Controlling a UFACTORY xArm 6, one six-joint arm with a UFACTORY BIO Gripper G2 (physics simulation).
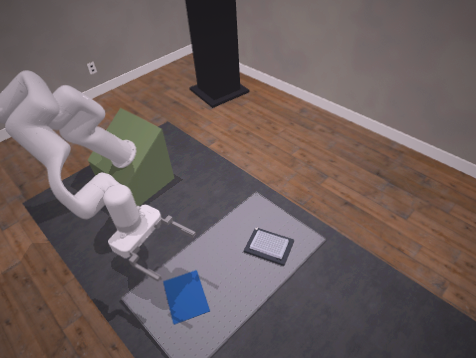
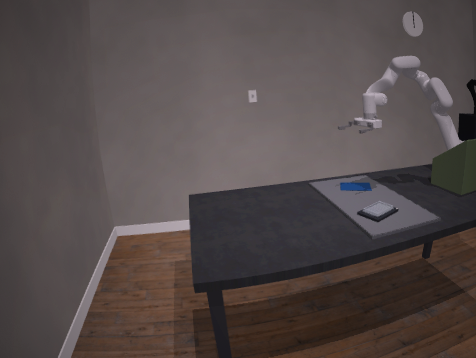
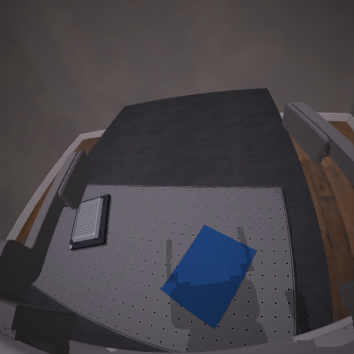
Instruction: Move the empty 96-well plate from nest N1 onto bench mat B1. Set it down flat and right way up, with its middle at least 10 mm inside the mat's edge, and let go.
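Frame: origin at the arm's base, x left, y back, z up, level; metres.
Where they show: hand at its tool point: (image 1: 171,253) (image 2: 351,129) (image 3: 182,153); arm's base at its link origin: (image 1: 124,154) (image 2: 455,150).
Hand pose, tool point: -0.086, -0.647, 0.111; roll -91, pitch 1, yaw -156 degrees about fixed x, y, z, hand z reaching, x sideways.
Things, the pixels of their top centre, and the offset from my tool point, as dx, dy, dz. Level surfaces: height alone.
- white 96-well plate at its top centre: (image 3: 85,217) (image 1: 269,242) (image 2: 378,207) +0.366, +0.006, -0.275
- dark nest N1 at its top centre: (image 3: 87,219) (image 1: 269,244) (image 2: 378,209) +0.366, +0.006, -0.286
- blue bench mat B1 at its surface level: dz -0.299
- grey perforated board at its surface level: dz -0.301
- dark table at its surface level: dz -0.314
The white 96-well plate (image 1: 269,244) (image 2: 379,209) (image 3: 87,220) lies flat, wells up, in the dark nest N1 (image 1: 267,256) (image 2: 378,218) (image 3: 103,225). The blue bench mat B1 (image 1: 186,297) (image 2: 356,186) (image 3: 210,265) lies flat, with nothing on it but part of the arm's shadow. My gripper (image 1: 176,255) (image 2: 351,130) (image 3: 192,156) is wide open and empty. It hangs high above the table, nearer the mat than the plate. It touches neither.
The nest and the mat are apart on a grey perforated board (image 1: 225,260) (image 2: 400,220) (image 3: 150,215). The board lies on the dark table (image 1: 325,300) (image 2: 260,230) (image 3: 200,135). A green block (image 1: 150,165) (image 2: 452,170) stands at the arm's base. A black column (image 1: 215,50) rises beyond the table.
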